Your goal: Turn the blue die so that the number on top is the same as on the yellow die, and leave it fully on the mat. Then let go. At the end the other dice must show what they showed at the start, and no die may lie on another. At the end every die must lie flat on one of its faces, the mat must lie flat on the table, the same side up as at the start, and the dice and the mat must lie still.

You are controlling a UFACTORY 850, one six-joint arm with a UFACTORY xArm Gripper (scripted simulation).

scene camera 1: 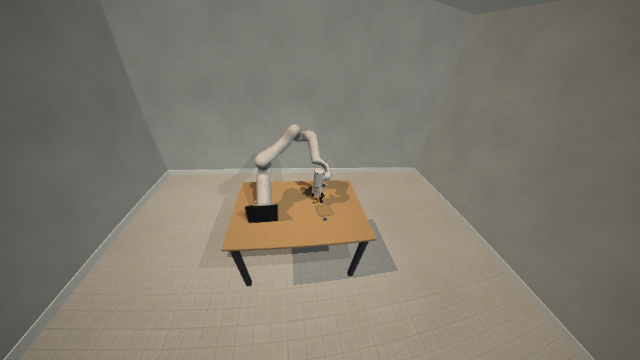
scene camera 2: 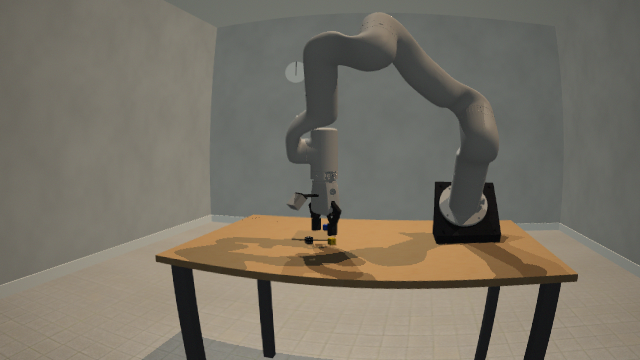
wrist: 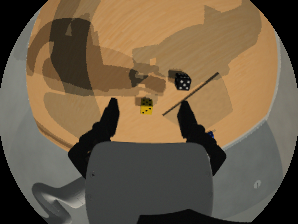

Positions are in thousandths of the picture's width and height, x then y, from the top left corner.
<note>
I see my gripper (scene camera 2: 507,646) and a tan mat (wrist: 706,462).
My gripper is seen too in the wrist view (wrist: 502,475).
</note>
